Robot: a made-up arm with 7 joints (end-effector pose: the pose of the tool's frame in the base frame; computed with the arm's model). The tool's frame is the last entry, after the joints. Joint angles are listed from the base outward.
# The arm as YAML. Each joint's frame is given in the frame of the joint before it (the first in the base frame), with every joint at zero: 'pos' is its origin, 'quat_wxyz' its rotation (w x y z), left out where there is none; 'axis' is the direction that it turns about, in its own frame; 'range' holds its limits. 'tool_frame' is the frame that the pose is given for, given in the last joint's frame.
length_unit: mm
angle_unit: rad
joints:
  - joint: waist
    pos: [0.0, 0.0, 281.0]
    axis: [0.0, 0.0, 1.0]
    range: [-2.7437, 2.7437]
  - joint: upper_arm
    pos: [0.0, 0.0, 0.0]
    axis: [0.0, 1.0, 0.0]
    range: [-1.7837, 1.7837]
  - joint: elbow
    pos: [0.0, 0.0, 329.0]
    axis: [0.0, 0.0, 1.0]
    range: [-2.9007, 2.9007]
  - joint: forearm
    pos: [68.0, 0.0, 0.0]
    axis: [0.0, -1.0, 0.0]
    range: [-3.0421, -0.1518]
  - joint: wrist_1
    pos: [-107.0, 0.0, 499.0]
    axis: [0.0, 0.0, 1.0]
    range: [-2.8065, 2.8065]
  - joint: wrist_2
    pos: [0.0, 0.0, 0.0]
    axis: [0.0, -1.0, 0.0]
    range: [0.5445, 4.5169]
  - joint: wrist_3
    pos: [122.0, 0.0, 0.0]
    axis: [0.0, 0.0, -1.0]
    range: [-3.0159, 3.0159]
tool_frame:
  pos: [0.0, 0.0, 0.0]
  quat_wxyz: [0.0, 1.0, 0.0, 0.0]
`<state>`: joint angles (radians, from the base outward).
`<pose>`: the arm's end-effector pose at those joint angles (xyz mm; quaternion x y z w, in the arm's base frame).
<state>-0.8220 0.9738 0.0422 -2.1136 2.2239 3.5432 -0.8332</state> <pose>204.9 -322.0 -41.6 0.4495 -0.8770 -0.0491 0.1626</pose>
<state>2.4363 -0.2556 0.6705 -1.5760 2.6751 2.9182 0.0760</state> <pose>-516.5 10.0 723.5 -0.5285 -0.1963 0.8032 0.1924</pose>
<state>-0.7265 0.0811 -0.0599 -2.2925 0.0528 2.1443 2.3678</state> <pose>447.5 -453.1 291.1 -0.0232 -0.9930 -0.0931 0.0686</pose>
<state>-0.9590 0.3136 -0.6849 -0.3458 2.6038 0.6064 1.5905</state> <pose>207.5 -313.5 1136.1 -0.7812 0.3446 0.0687 0.5161</pose>
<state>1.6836 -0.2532 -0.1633 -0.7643 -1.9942 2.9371 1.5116</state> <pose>-66.6 195.0 1104.9 -0.2069 -0.1207 -0.8513 0.4667</pose>
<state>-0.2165 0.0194 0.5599 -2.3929 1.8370 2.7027 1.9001</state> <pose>506.2 68.1 250.2 0.0394 0.8919 0.3614 0.2689</pose>
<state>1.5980 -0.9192 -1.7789 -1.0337 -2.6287 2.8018 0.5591</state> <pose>542.4 -503.9 608.6 0.6252 0.0718 0.4329 0.6455</pose>
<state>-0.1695 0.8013 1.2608 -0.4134 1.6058 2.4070 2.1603</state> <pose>769.7 39.5 801.9 -0.0322 0.2459 0.8358 0.4897</pose>
